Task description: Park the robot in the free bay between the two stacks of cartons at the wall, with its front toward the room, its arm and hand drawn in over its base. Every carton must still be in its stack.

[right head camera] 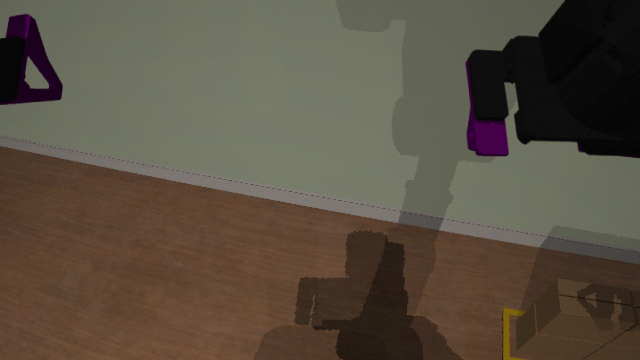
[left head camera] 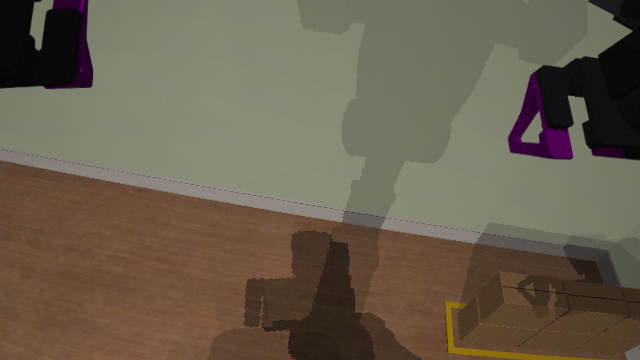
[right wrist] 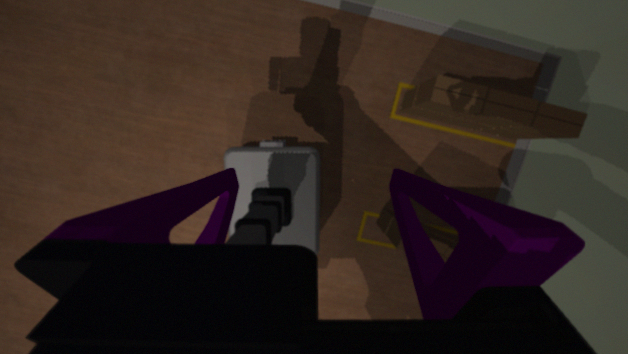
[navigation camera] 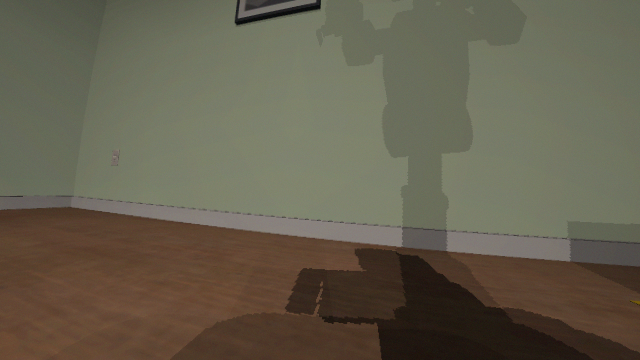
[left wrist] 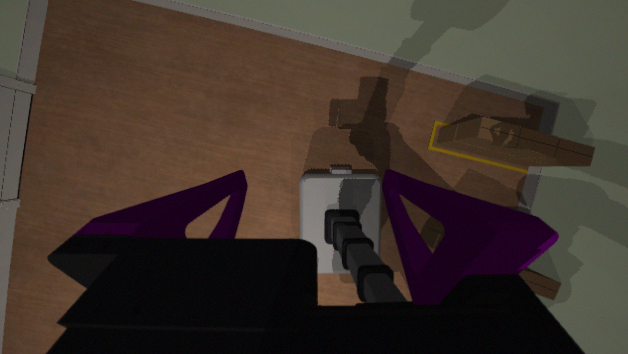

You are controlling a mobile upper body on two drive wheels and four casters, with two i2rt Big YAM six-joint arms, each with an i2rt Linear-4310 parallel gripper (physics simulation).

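Places are measured from the left arm's base along level axes (x left, y back, z up), in millimetres.
Pixels of known places: left gripper, between the fingertips: (right head camera: 16,97) (left head camera: 30,82) (left wrist: 314,177); right gripper, between the fingertips: (right head camera: 525,142) (left head camera: 553,147) (right wrist: 314,177).
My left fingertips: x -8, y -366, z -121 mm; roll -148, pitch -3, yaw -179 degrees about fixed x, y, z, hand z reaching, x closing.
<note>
Behind a point stands the place of what it marks.
One carton stack (left head camera: 535,302) (right head camera: 572,315) (left wrist: 537,144) (right wrist: 505,106) stands low right in the head views, by a yellow floor outline (left head camera: 449,327) @[z -1409, x -966, y -607 mm] (right head camera: 506,332) @[z -1408, x -970, y -620 mm] (right wrist: 450,130) @[z -1409, x -1331, y -431 mm]. The other stack (left wrist: 542,284) (right wrist: 389,220) is mostly hidden behind a purple finger. Shadowed bay floor (left wrist: 480,187) @[z -1410, x -1378, y -211 mm] (right wrist: 445,170) @[z -1410, x -1325, y -171 mm] lies between the stacks. My pale grey base (left wrist: 312,200) @[z -1150, x -45, y -161 mm] (right wrist: 245,165) @[z -1150, x -87, y -225 mm] sits left of the bay in the wrist views. My left gripper (left wrist: 314,177) @[z -121, x -8, y -366 mm] is open, with empty fingers. My right gripper (right wrist: 314,177) @[z -143, x -450, y -330 mm] is open and empty; both are held high up.
A green wall (navigation camera: 225,125) @[z -815, x 365, y -1351 mm] with a pale skirting board (navigation camera: 300,227) @[z -1365, x -132, y -1229 mm] crosses the navigation view ahead, with my shadow on it. A picture (navigation camera: 280,14) @[z -150, x 65, y -1275 mm] and an outlet (navigation camera: 115,157) @[z -1009, x 1299, y -1547 mm] are on it. White door trim (left wrist: 12,140) @[z -1341, x 2007, y -537 mm] is at the left wrist view's left edge.
</note>
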